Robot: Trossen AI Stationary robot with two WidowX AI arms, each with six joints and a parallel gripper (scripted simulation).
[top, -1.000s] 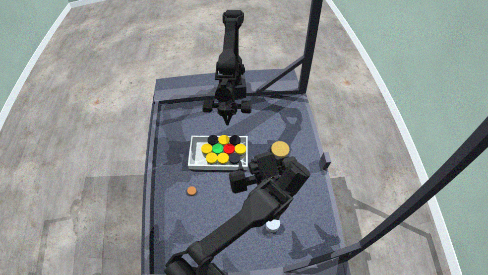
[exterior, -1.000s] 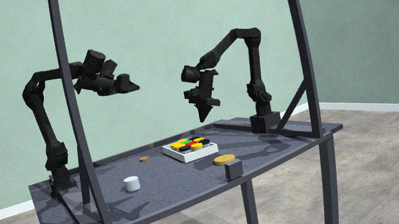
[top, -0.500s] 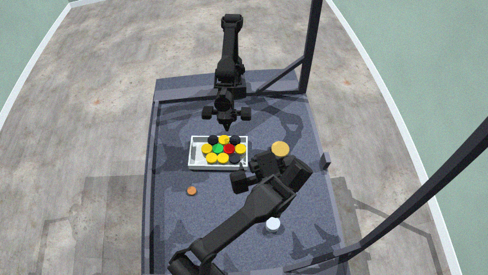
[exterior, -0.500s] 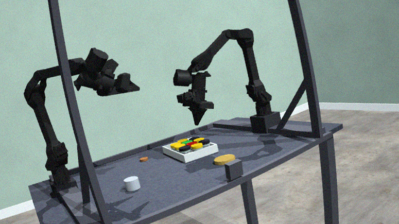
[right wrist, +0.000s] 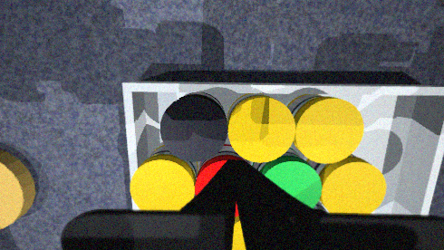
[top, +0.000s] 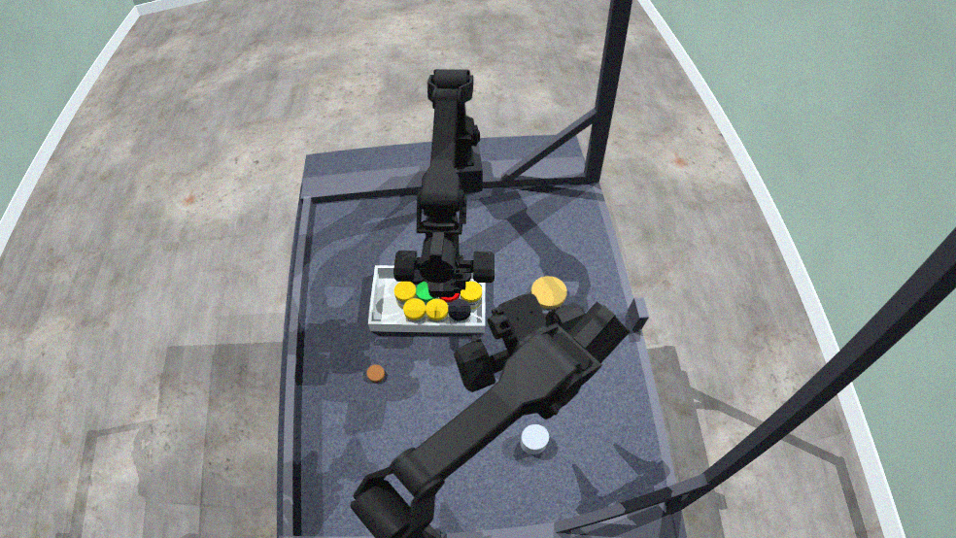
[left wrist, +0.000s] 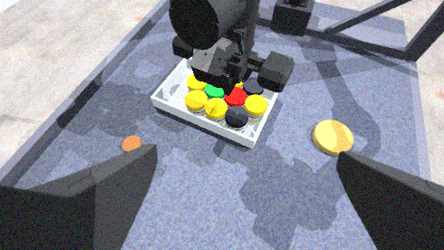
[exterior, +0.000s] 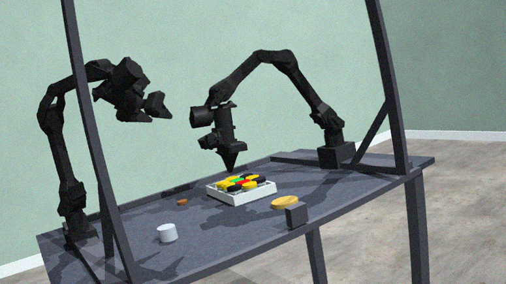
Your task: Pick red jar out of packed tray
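My right hand is 100 mm above the black-capped jar, 80 mm to the left of it and 20 mm past it. Round my right hand: green jar 100 mm below, 50 mm ahead, 30 mm to the right; yellow jar 100 mm below, 80 mm to the right, 30 mm ahead; red jar 100 mm below, 30 mm to the right.
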